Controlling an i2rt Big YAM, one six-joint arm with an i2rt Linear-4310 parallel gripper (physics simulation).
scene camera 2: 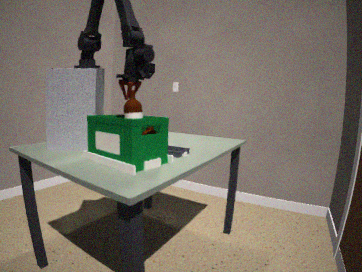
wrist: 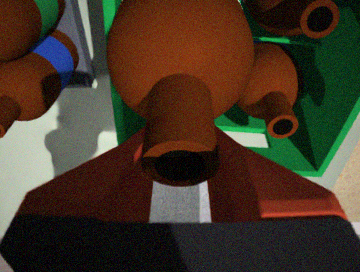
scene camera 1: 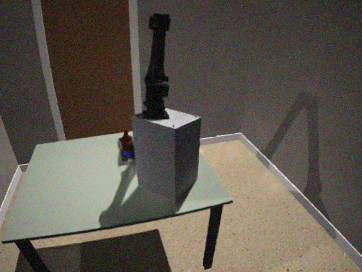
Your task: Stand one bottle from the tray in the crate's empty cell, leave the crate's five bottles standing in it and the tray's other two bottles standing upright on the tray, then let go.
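Places are measured from the arm's base along level axes (x ahead, y left, z up), in metres.
Where they show: gripper, fingertip midpoint: (scene camera 2: 128, 99) (wrist: 180, 135); arm's base, origin of the base link: (scene camera 2: 87, 68) (scene camera 1: 155, 116).
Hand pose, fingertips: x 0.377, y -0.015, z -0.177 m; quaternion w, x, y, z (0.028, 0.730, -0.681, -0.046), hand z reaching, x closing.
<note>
Each offset is from my fingertips to the top centre of the thing. "spot": to the spot under its first point. Level surfaces: height alone.
My gripper (scene camera 2: 130, 91) (wrist: 180, 135) is shut on the neck of a brown bottle with a white label {0.025 m ahead, 0.003 m left, 0.036 m up} (scene camera 2: 133, 106) (wrist: 182, 45). This bottle is roughly upright at the green crate {0.037 m ahead, 0.043 m right, 0.066 m down} (scene camera 2: 126, 145) (wrist: 337, 90); its lower part is hidden behind the crate wall in scene camera 2, and its base is hidden in the wrist view. Two crate bottles {0.052 m back, 0.087 m right, 0.078 m down} (wrist: 272, 82) {0.038 m ahead, 0.085 m right, 0.078 m down} (wrist: 292, 15) show beside it; the others are hidden. On the dark tray {0.014 m ahead, 0.183 m left, 0.215 m down} (scene camera 2: 178, 150) (wrist: 81, 40) at the left of the wrist view stand a green-banded bottle {spot: 0.006 m back, 0.149 m left, 0.130 m down} (wrist: 17, 30) and a blue-banded bottle {0.081 m back, 0.174 m left, 0.081 m down} (wrist: 30, 92) (scene camera 1: 127, 145).
A tall grey pedestal (scene camera 1: 155, 155) (scene camera 2: 72, 110) carries the arm and hides the crate in scene camera 1. White strips {spot: 0.086 m ahead, 0.147 m right, 0.220 m down} (scene camera 2: 112, 162) lie along the crate's foot. All stand on the pale green table {0.241 m down} (scene camera 1: 75, 185) (scene camera 2: 210, 142). The tray lies close beside the crate.
</note>
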